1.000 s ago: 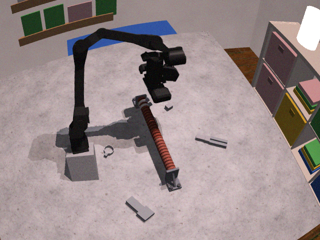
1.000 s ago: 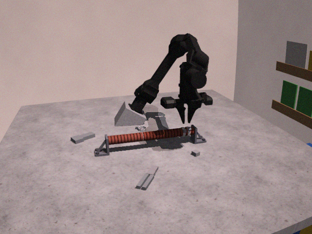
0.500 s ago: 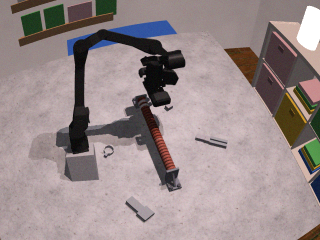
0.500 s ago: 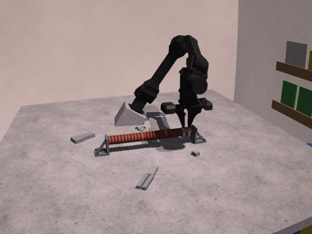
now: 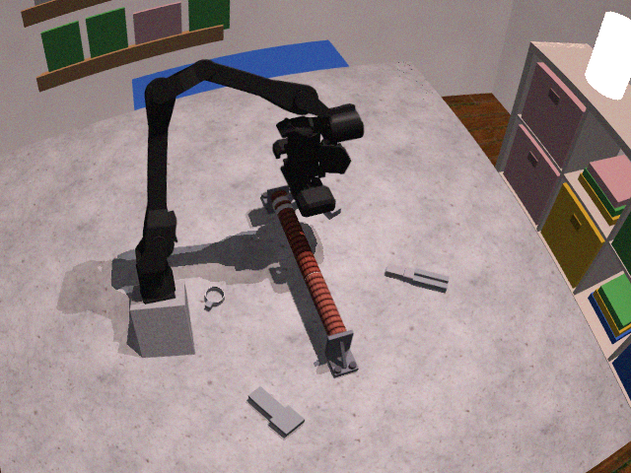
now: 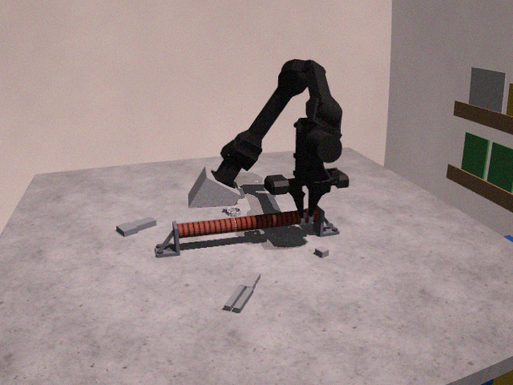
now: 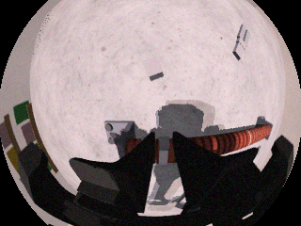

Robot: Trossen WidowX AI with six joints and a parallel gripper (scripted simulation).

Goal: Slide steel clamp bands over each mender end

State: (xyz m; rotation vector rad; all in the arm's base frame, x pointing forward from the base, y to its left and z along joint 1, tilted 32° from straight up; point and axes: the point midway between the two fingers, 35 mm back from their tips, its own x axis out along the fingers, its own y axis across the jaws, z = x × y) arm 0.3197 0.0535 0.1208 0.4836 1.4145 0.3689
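Now: the small grey block 80 mm ahead of my hand, 10 mm to the left of it and 90 mm below it.
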